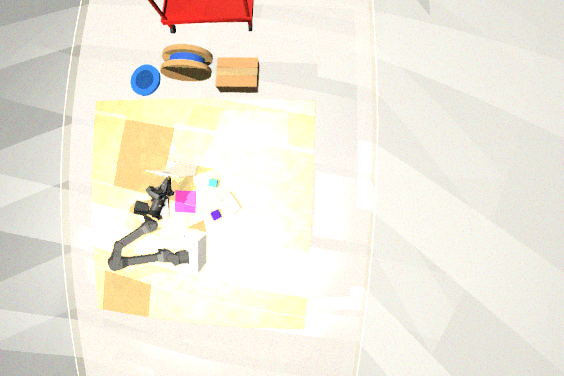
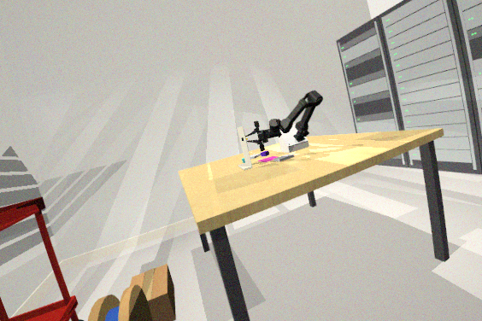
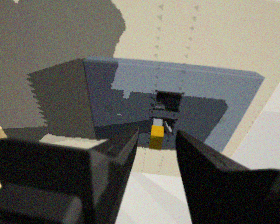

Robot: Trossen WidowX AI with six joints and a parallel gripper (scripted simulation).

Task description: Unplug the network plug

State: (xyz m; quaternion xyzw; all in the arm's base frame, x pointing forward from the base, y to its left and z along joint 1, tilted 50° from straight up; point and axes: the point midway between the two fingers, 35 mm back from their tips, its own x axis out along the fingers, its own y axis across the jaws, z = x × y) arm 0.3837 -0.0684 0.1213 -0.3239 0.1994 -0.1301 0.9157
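Now: the network plug 10 mm ahead of my gripper tip. Also, from my gripper tip: magenta marked square: 140 mm behind, 20 mm to the right, 170 mm below; then upright panel: 30 mm ahead, 60 mm below; then cyan block: 40 mm behind, 180 mm to the right, 160 mm below.
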